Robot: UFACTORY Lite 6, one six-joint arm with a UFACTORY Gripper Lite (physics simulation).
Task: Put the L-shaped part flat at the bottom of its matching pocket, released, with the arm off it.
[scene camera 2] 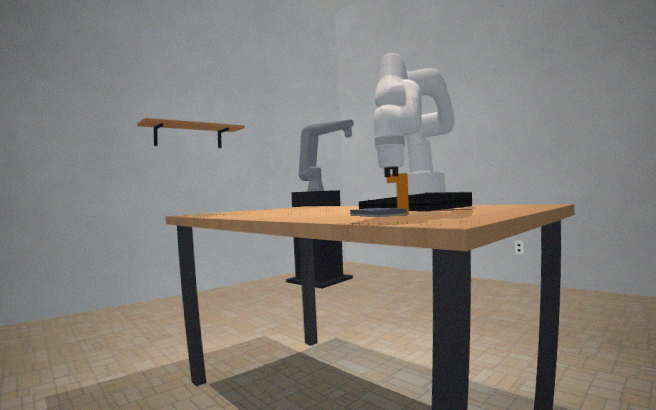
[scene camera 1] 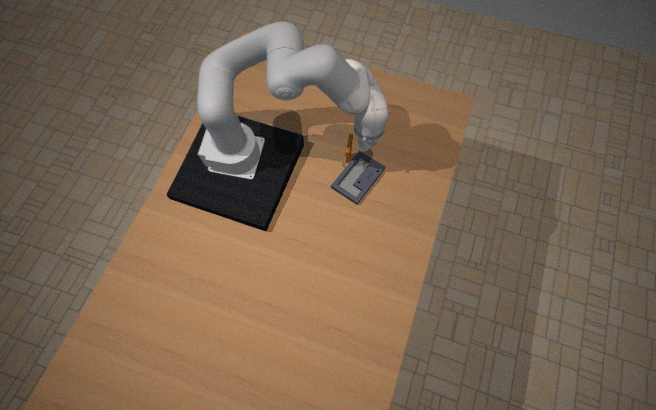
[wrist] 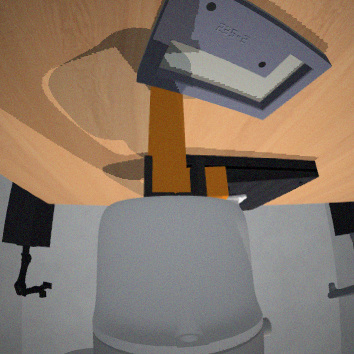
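Pixels of known places: hand at its tool point: [scene camera 2: 391,172] [scene camera 1: 367,142] [wrist: 172,179]; arm's base at its link origin: [scene camera 2: 423,195] [scene camera 1: 238,155].
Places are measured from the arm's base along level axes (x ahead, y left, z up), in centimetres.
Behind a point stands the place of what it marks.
Note:
The orange L-shaped part [scene camera 1: 349,148] {z 6.6, x 30.4, y 5.0 cm} [scene camera 2: 402,192] {z 1.6, x 30.6, y 8.5 cm} [wrist: 168,125] {z 0.5, x 30.5, y 8.0 cm} stands upright on the table beside the fixture, its short arm at the top. The grey-blue fixture [scene camera 1: 367,180] {z -2.7, x 36.7, y 1.6 cm} [scene camera 2: 377,212] {z -3.1, x 40.8, y 6.8 cm} [wrist: 230,52] {z -2.7, x 35.5, y 3.2 cm} lies flat and has an L-shaped pocket [scene camera 1: 349,185] {z -3.8, x 32.1, y -0.5 cm} [wrist: 220,80] {z -3.8, x 31.6, y 3.2 cm} with a pale floor; no part lies in it. My gripper [scene camera 2: 391,172] {z 6.8, x 34.7, y 7.7 cm} [wrist: 173,159] {z 6.8, x 34.7, y 7.7 cm} is open, its black fingers at the part's top end. In the wrist view one finger overlaps the short arm and a gap shows between the fingers. Whether they touch the part cannot be told. In scene camera 1 the arm hides the fingers.
The black base board [scene camera 1: 235,200] {z -0.9, x 3.1, y -13.2 cm} [scene camera 2: 450,200] {z -1.7, x 3.6, y 11.3 cm} [wrist: 270,177] {z -0.6, x 14.2, y -8.2 cm} carries the arm's white base on the wooden table [scene camera 1: 250,310] {z -4.3, x 14.8, y -40.0 cm} [scene camera 2: 325,227] {z -5.1, x 59.7, y 5.8 cm}. The table's far edge is beyond the arm in scene camera 1. A second arm on a black pedestal [scene camera 2: 320,255] stands behind the table.

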